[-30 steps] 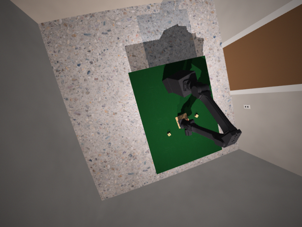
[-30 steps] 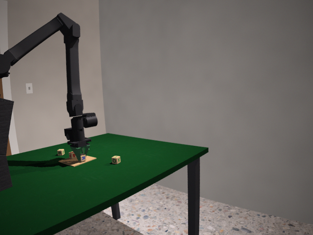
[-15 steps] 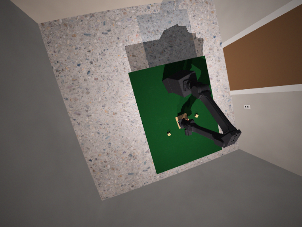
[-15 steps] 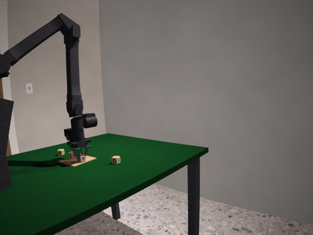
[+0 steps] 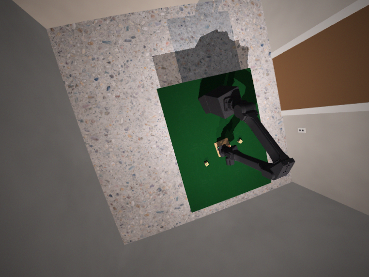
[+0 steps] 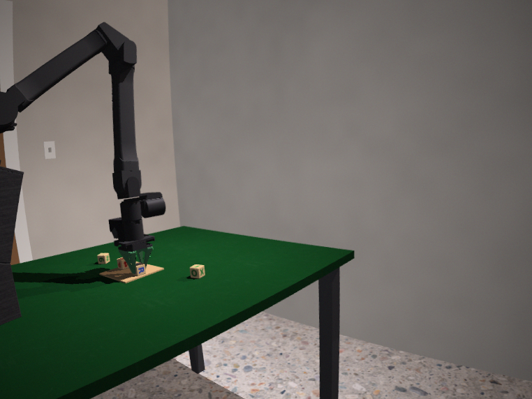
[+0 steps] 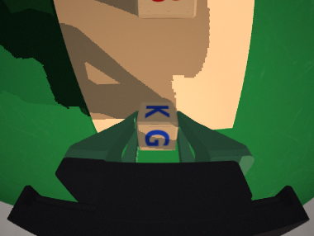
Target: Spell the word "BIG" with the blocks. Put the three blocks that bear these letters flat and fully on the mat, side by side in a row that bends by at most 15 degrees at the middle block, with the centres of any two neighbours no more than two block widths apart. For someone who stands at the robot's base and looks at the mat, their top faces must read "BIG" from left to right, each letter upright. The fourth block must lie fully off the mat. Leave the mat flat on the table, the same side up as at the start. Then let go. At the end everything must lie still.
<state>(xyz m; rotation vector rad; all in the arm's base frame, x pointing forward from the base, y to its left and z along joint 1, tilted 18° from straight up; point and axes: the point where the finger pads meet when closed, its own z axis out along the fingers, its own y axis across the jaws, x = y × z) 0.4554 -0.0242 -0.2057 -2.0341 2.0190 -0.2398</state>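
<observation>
Now: the tan mat 5 cm to the left of my hand and 2 cm below it. The rest, counted from my hand: I block (1 cm behind, 22 cm to the left); B block (9 cm to the left).
</observation>
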